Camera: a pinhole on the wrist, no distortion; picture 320 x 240 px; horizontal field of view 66.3 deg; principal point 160.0 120.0 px. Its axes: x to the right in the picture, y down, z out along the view. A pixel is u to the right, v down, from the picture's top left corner.
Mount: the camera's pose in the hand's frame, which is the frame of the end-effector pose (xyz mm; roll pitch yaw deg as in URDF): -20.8 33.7 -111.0 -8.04 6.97 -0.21
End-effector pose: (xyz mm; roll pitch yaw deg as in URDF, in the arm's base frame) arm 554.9 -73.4 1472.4 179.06 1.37 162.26
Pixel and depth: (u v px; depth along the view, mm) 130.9 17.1 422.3
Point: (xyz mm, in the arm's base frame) 555.4 -154.8 1136.8
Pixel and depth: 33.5 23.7 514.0
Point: 748.0 -225.8 1021.9
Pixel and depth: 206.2 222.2 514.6
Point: 533.1 273.2 1121.3
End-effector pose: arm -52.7 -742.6 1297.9 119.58 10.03 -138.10
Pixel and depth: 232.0 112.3 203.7
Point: -166.5 -711.1 1294.2
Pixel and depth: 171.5 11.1 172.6
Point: -86.6 -705.3 1247.5
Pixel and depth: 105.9 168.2 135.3
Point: -73.7 -683.4 1360.9
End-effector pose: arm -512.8 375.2 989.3 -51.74 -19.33 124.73
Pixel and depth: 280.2 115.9 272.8
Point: -709.4 391.3 1070.6
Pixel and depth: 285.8 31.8 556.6
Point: -860.6 381.2 1415.6
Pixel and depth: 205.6 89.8 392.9
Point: -737.2 278.9 1152.1
